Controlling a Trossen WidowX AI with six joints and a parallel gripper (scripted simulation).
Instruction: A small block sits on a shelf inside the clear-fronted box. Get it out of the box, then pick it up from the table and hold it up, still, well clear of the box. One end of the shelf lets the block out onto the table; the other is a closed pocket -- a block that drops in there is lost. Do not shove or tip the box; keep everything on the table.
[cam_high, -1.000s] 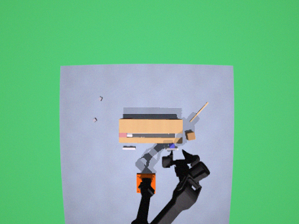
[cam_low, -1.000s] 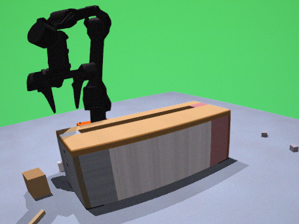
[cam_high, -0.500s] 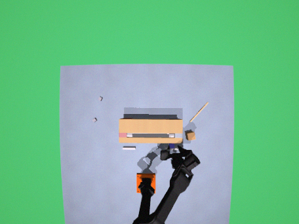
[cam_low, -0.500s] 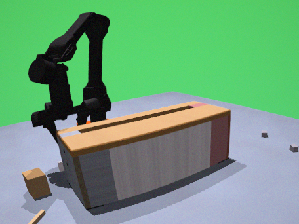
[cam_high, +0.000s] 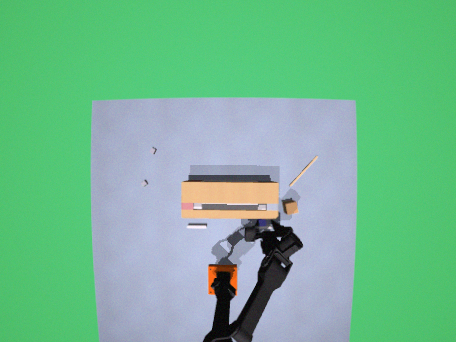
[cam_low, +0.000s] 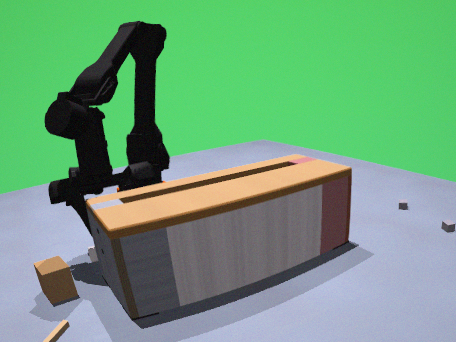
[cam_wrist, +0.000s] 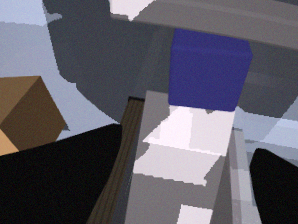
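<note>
Now: the blue block 4 cm below my gripper tip and 2 cm behind it. From my gripper tip the other things lie so: tan-topped box: 15 cm to the left, 6 cm ahead, 1 cm above; tan cube: 12 cm to the right, 5 cm ahead, 3 cm below; thin wooden stick: 22 cm ahead, 20 cm to the right, 5 cm below.
</note>
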